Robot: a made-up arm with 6 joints. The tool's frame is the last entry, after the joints.
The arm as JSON. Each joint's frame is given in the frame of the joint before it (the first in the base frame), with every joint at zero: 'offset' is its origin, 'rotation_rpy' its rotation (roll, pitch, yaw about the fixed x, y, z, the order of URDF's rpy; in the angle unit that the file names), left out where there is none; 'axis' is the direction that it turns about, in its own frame. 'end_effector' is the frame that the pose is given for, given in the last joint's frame.
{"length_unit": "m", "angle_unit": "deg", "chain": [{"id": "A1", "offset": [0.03, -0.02, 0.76], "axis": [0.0, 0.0, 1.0]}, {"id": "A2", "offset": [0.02, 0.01, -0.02], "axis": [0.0, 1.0, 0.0]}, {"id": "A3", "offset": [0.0, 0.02, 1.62], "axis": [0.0, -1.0, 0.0]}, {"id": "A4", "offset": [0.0, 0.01, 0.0], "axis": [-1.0, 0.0, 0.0]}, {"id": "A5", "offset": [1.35, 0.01, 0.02], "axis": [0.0, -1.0, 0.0]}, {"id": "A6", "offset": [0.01, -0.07, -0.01], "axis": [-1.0, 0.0, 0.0]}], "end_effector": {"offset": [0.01, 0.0, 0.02], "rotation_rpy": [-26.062, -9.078, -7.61]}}
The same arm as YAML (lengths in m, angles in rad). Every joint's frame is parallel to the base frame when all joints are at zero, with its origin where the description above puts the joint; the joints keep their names.
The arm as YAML. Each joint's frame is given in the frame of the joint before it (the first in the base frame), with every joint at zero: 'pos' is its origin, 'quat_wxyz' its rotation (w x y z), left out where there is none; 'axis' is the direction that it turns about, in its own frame. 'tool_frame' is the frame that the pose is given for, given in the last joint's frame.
length_unit: m
angle_unit: rad
joints:
  - joint: A1
    pos: [0.03, -0.02, 0.76]
    axis: "+z"
  - joint: A2
    pos: [0.02, 0.01, -0.02]
    axis: "+y"
  - joint: A3
    pos: [0.0, 0.02, 1.62]
    axis: "-y"
  - joint: A4
    pos: [0.0, 0.01, 0.0]
    axis: "-x"
  - joint: A5
    pos: [1.35, 0.01, 0.02]
    axis: "-y"
  - joint: A6
    pos: [0.01, -0.07, -0.01]
    axis: "-x"
tool_frame:
  pos: [0.01, 0.0, 0.02]
  quat_wxyz: [0.967868, -0.229392, -0.062014, -0.082254]

